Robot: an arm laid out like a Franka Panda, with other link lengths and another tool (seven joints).
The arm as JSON. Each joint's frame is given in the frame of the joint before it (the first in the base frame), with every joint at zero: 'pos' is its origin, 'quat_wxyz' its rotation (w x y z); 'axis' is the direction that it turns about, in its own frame. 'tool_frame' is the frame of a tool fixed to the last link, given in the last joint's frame.
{
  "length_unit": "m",
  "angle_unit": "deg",
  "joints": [
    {
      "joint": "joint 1",
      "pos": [
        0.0,
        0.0,
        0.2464
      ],
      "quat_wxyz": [
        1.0,
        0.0,
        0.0,
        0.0
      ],
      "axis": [
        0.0,
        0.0,
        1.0
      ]
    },
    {
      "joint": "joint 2",
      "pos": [
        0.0,
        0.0,
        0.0
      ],
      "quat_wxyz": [
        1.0,
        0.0,
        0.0,
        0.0
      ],
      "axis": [
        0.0,
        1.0,
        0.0
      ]
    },
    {
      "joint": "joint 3",
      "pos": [
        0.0,
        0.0,
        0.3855
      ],
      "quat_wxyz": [
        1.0,
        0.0,
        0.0,
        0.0
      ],
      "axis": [
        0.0,
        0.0,
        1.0
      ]
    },
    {
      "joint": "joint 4",
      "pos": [
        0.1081,
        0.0,
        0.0
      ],
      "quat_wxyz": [
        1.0,
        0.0,
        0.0,
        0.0
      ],
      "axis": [
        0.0,
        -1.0,
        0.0
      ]
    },
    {
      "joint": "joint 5",
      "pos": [
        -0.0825,
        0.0,
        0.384
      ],
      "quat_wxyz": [
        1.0,
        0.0,
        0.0,
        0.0
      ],
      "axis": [
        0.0,
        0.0,
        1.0
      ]
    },
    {
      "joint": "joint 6",
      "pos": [
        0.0,
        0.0,
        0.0
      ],
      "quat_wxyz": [
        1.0,
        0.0,
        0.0,
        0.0
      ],
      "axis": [
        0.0,
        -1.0,
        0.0
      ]
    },
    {
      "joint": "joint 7",
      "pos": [
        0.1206,
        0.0,
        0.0
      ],
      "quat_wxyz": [
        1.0,
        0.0,
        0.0,
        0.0
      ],
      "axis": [
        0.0,
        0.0,
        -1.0
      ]
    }
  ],
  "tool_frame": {
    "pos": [
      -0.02,
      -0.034,
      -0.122
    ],
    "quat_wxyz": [
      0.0,
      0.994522,
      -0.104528,
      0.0
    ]
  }
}
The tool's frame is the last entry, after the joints.
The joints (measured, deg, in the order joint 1, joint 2, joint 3, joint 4, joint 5, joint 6, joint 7), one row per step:
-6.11 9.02 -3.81 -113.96 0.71 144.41 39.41
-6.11 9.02 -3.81 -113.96 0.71 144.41 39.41
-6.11 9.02 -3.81 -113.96 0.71 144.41 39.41
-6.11 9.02 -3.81 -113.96 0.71 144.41 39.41
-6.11 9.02 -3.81 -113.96 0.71 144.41 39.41
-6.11 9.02 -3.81 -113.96 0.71 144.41 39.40
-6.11 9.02 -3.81 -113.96 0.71 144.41 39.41
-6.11 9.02 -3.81 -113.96 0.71 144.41 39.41
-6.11 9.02 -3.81 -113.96 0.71 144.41 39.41
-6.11 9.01 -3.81 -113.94 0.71 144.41 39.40
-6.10 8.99 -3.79 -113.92 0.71 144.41 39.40
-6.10 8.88 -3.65 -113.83 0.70 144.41 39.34
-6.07 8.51 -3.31 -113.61 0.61 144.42 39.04
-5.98 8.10 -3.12 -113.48 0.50 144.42 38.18
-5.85 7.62 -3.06 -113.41 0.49 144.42 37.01
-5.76 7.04 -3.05 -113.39 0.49 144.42 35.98
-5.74 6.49 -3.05 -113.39 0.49 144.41 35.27
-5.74 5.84 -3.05 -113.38 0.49 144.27 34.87
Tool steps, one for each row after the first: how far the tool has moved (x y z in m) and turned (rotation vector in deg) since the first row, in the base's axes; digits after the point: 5 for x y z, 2 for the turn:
0.00000 0.00000 0.00000 0.00 0.00 0.00
0.00000 0.00000 0.00000 0.00 0.00 0.00
0.00000 0.00000 0.00000 0.00 0.00 0.00
0.00000 0.00000 0.00000 0.00 0.00 0.00
0.00000 -0.00001 0.00000 0.00 0.00 0.01
0.00000 0.00000 0.00000 0.00 0.00 0.00
0.00000 0.00000 0.00000 0.00 0.00 0.00
0.00000 0.00000 0.00000 0.00 0.00 0.00
0.00005 -0.00002 0.00029 -0.01 -0.03 0.01
0.00014 0.00031 0.00068 -0.01 -0.07 0.04
0.00052 0.00174 0.00270 -0.05 -0.26 0.24
0.00122 0.00551 0.00883 -0.26 -0.83 0.93
0.00128 0.00803 0.01472 -0.71 -1.30 2.07
0.00075 0.00946 0.02092 -1.22 -1.77 3.34
-0.00050 0.01006 0.02781 -1.68 -2.30 4.39
-0.00201 0.00998 0.03413 -2.03 -2.79 5.05
-0.00412 0.00994 0.04132 -2.26 -3.28 5.41

